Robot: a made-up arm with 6 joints.
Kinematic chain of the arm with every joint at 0, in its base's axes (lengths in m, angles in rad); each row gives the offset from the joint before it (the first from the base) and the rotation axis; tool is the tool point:
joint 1: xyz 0 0 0.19 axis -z
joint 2: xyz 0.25 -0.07 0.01 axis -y
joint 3: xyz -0.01 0.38 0 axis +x
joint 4: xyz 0.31 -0.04 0 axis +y
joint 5: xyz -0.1 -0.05 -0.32 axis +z
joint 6: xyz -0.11 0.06 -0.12 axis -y
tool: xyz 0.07 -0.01 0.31
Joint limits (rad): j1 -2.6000..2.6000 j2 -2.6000..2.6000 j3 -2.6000..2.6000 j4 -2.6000..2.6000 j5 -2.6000..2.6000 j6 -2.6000..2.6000
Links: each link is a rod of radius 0.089 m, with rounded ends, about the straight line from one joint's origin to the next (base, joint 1, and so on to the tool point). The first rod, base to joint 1, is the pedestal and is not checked.
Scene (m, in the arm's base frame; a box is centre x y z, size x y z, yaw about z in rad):
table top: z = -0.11
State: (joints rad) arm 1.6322 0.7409 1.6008 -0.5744 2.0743 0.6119
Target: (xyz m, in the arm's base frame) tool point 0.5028 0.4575 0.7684
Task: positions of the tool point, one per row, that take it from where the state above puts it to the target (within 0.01 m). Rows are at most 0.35 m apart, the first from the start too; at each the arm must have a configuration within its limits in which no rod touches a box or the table.
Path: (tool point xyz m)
1: 0.6183 -0.6154 0.3375
2: 0.7643 -0.3917 0.4736
3: 0.8079 -0.1027 0.6013
4: 0.7205 0.2013 0.7049
5: 0.5028 0.4575 0.7684

